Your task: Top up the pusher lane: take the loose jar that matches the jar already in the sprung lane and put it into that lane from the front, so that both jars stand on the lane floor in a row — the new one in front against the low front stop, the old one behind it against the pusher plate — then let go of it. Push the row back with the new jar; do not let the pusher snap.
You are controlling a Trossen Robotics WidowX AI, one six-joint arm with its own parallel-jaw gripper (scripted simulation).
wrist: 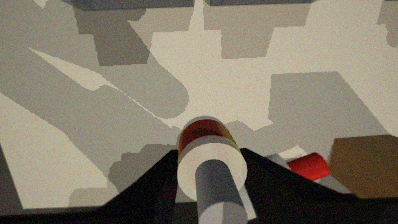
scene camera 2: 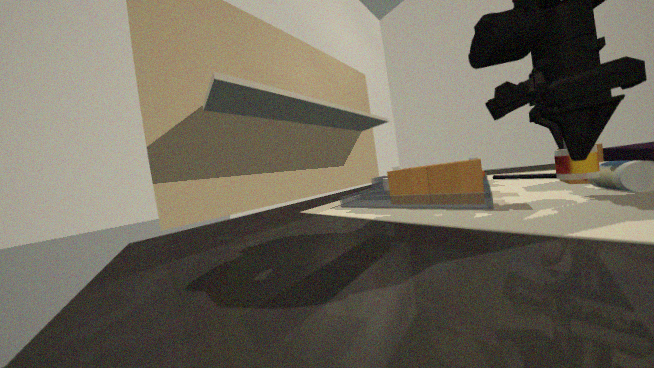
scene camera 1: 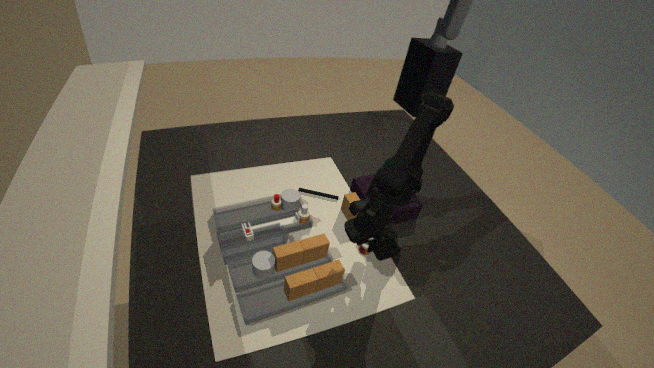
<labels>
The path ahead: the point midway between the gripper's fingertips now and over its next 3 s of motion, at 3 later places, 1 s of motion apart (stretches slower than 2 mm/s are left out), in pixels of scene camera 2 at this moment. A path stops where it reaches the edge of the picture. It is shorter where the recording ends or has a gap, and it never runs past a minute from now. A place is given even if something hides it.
My gripper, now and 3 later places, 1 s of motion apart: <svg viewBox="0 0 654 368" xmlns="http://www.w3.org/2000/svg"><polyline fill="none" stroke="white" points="574,160 535,122 495,152 493,163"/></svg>
</labels>
